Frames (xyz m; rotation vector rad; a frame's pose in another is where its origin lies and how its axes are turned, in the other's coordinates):
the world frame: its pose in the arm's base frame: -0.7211 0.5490 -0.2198 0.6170 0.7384 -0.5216
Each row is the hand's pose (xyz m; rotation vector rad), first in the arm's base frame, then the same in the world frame.
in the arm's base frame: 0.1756 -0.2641 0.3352 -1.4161 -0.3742 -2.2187
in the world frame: 0.3288 0.1727 1.2788 -0.5392 -1.5792 -2.1576
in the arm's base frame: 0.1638 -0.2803 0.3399 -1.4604 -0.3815 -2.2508
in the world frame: 0.3214 0.1554 1.2871 -0.5462 -1.5844 -2.2142
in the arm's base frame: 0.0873 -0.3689 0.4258 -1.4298 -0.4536 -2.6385
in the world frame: 0.2285 0.0728 1.3621 -0.2274 -1.5565 -2.5554
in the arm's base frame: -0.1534 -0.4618 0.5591 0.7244 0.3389 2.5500
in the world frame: -0.0024 -0.1006 1.3930 -0.5933 1.0751 2.6971
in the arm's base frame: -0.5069 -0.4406 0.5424 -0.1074 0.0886 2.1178
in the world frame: -0.2175 -0.3136 1.2085 -1.3852 0.2918 2.3437
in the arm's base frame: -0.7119 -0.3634 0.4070 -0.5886 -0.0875 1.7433
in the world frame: -0.2627 -0.4325 0.9846 -1.7769 -0.2371 1.9557
